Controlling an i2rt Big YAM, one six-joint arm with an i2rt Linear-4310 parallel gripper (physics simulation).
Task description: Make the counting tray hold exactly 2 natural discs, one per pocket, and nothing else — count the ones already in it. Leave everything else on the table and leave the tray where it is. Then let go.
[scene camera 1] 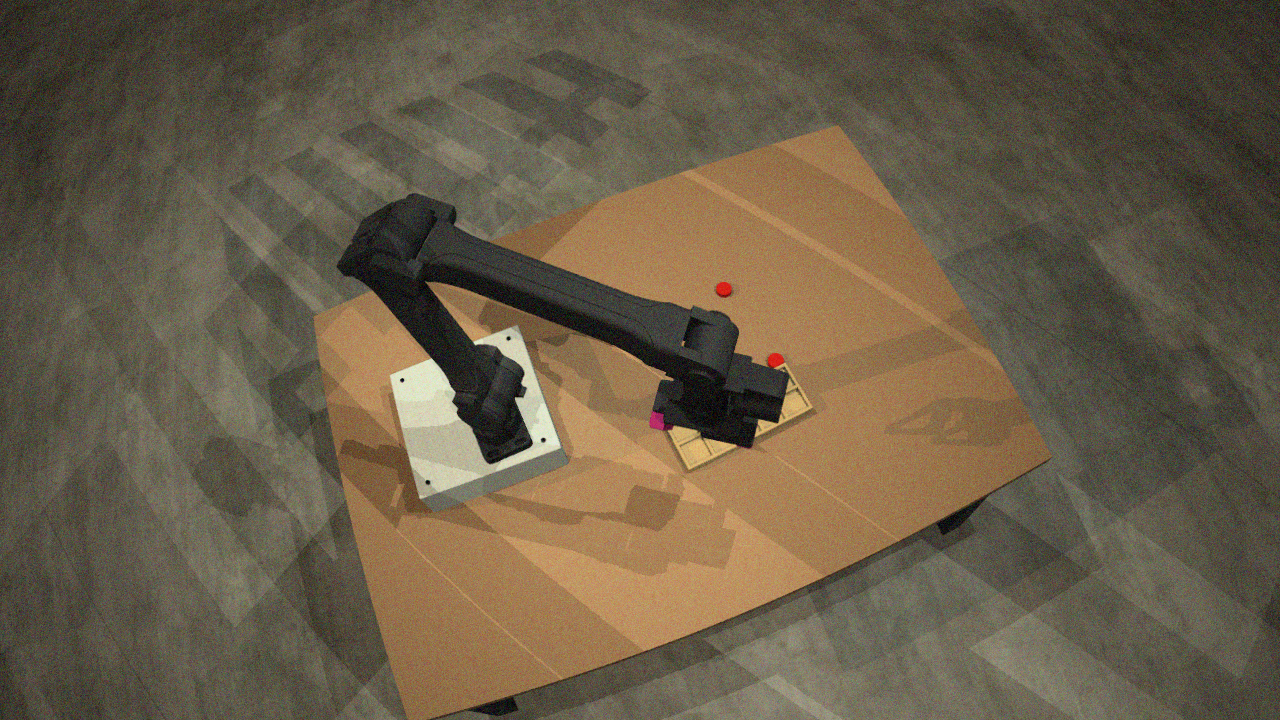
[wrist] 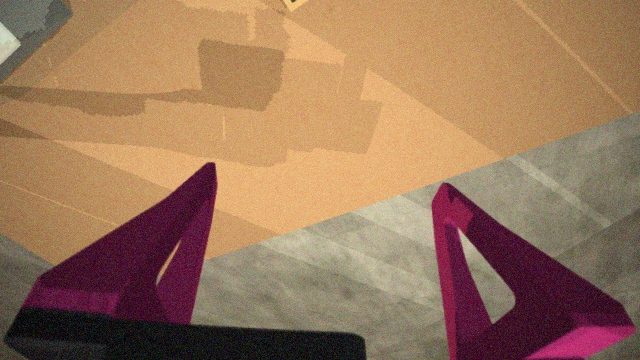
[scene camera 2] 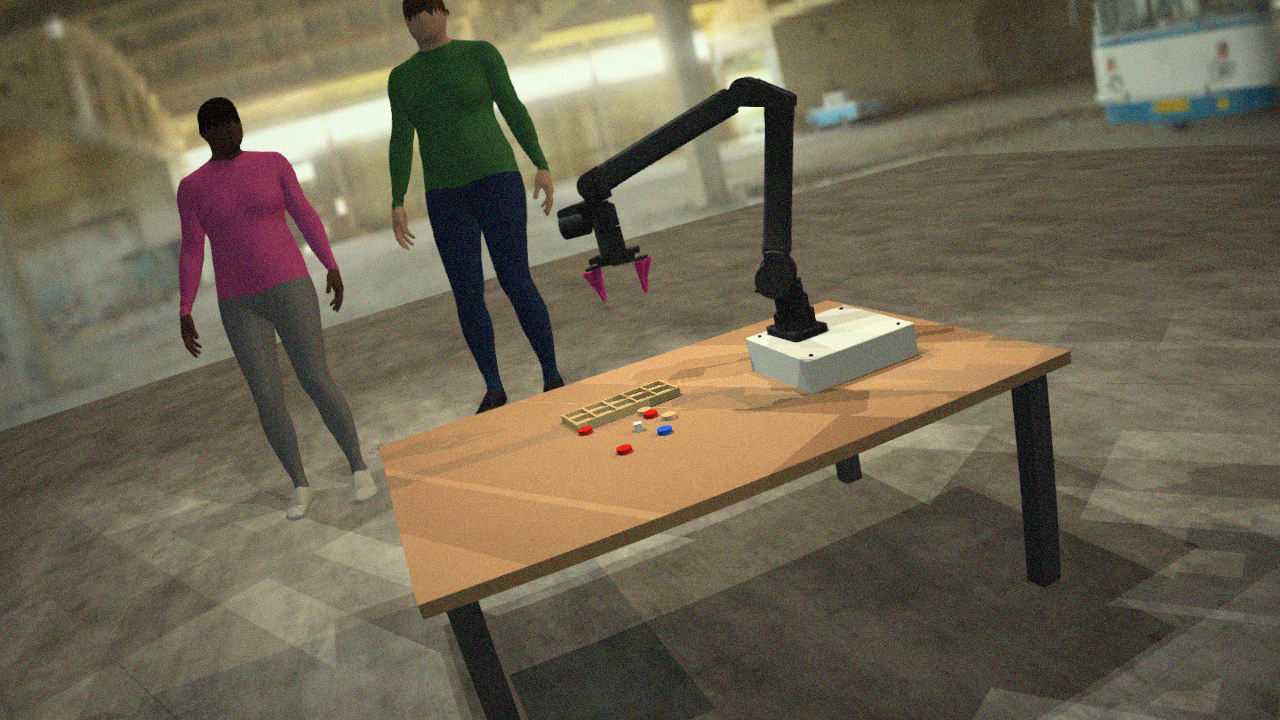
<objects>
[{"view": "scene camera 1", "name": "my gripper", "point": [705, 432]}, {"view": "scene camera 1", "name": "counting tray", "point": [696, 452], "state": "on the table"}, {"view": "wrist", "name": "my gripper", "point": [330, 183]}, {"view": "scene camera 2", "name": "my gripper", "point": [625, 296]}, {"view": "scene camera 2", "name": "counting tray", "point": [596, 414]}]
</objects>
